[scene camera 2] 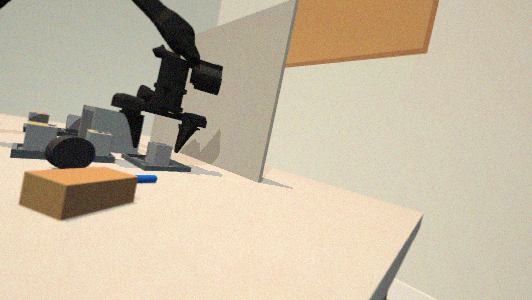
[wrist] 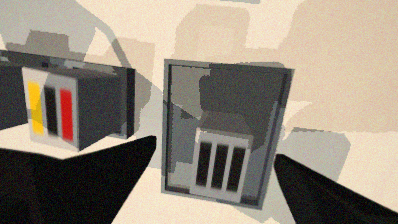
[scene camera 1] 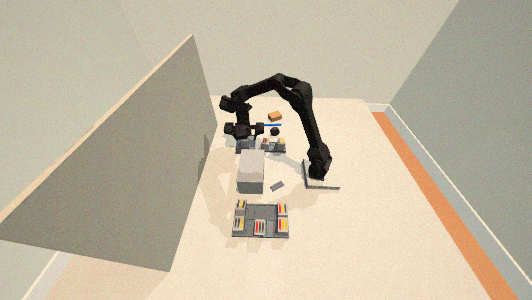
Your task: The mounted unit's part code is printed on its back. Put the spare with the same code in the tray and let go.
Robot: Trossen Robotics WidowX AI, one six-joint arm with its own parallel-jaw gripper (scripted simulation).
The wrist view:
my gripper: 213, 150
dark grey tray: 258, 93
